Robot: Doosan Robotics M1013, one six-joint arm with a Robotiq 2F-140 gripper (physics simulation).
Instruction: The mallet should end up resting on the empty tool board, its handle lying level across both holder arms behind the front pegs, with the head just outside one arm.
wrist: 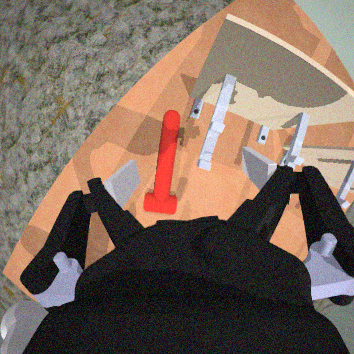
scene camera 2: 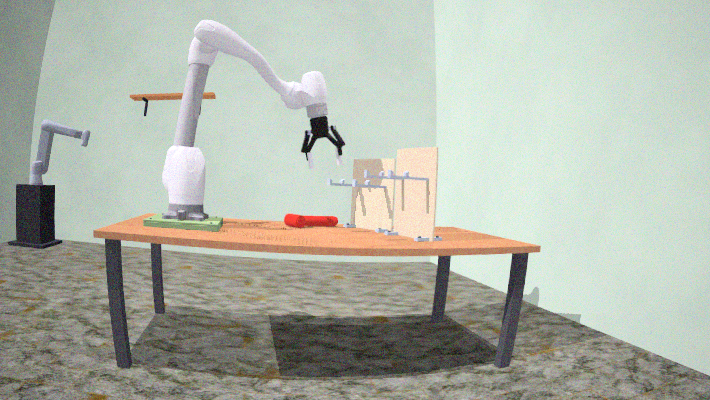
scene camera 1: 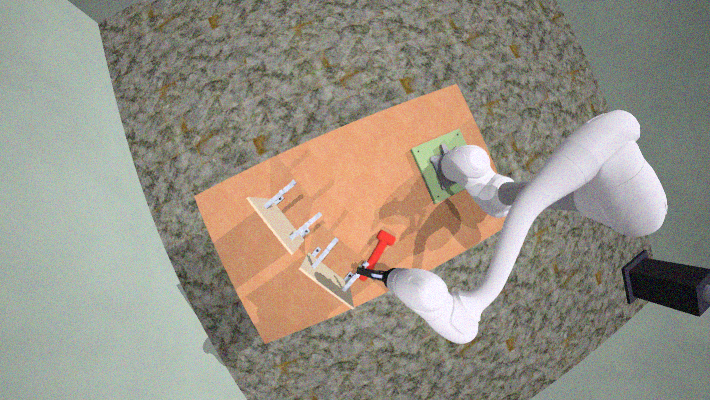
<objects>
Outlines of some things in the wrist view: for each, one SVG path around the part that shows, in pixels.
My gripper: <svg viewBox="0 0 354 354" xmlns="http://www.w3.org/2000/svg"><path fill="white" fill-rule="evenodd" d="M354 227L348 222L337 199L317 167L305 165L302 166L301 171L293 171L293 167L288 165L280 166L249 146L242 146L242 171L259 191L253 199L246 198L226 220L218 219L218 215L201 216L189 220L161 219L156 220L155 224L144 227L127 209L122 209L140 182L135 159L128 160L104 180L103 184L100 177L87 180L89 193L83 194L82 190L74 190L68 194L44 245L21 272L20 282L49 312L41 320L21 354L350 354L337 328L327 317L314 309L312 299L328 297L330 301L340 306L347 305L353 300ZM97 212L115 248L84 269L90 213ZM290 193L298 193L308 250L304 263L295 255L269 242L286 204L289 203Z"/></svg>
A red mallet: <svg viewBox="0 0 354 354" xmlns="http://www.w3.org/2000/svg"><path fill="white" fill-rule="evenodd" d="M173 109L167 110L163 115L153 192L146 192L144 195L144 211L173 214L176 210L177 197L169 195L180 115Z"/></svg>
</objects>
